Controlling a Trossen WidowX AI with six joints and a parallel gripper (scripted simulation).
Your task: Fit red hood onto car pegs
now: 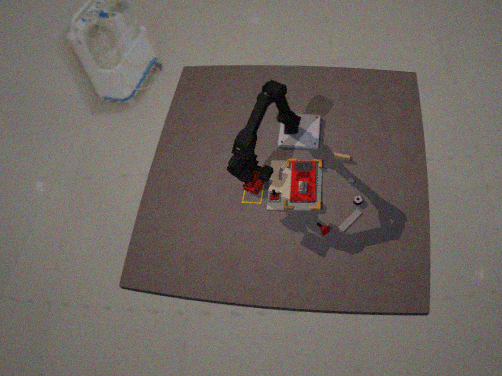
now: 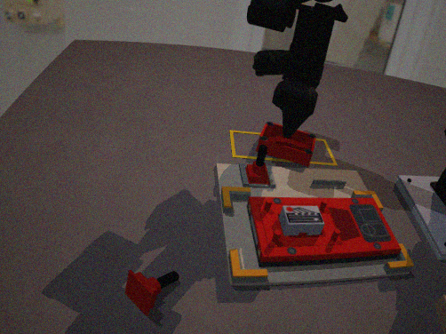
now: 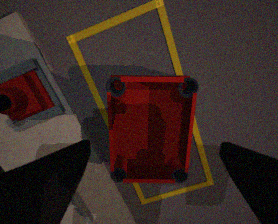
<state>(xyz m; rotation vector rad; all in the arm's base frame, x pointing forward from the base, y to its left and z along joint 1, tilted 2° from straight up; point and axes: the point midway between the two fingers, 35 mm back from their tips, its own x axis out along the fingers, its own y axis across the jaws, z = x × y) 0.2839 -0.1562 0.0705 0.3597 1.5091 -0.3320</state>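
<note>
Right now my gripper tip is 40 mm above the red hood. From my gripper tip the other things lie so: jig: 20 mm ahead, 190 mm to the left, 40 mm below; wooden block: 120 mm behind, 390 mm to the left, 40 mm below; grey engine block: 40 mm ahead, 220 mm to the left, 20 mm below.
</note>
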